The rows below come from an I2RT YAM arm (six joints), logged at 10 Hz.
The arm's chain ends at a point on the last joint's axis. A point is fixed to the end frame.
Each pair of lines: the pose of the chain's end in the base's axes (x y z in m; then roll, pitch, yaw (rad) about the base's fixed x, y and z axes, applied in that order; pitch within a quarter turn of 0, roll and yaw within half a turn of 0), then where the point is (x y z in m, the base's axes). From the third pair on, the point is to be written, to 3 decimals.
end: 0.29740 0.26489 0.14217 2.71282 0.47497 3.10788
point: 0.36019 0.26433 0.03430
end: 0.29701 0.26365 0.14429 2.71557 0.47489 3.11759
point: 0.35979 0.26336 0.03642
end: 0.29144 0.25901 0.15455 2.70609 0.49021 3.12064
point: 0.356 0.260 0.048
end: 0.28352 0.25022 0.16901 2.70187 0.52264 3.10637
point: 0.351 0.251 0.064
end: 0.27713 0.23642 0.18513 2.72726 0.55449 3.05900
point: 0.348 0.230 0.083
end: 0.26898 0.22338 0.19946 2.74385 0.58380 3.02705
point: 0.342 0.213 0.099
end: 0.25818 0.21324 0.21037 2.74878 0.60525 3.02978
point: 0.334 0.202 0.112
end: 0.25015 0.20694 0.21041 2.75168 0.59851 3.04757
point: 0.325 0.197 0.111
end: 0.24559 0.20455 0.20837 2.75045 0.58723 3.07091
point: 0.320 0.196 0.108
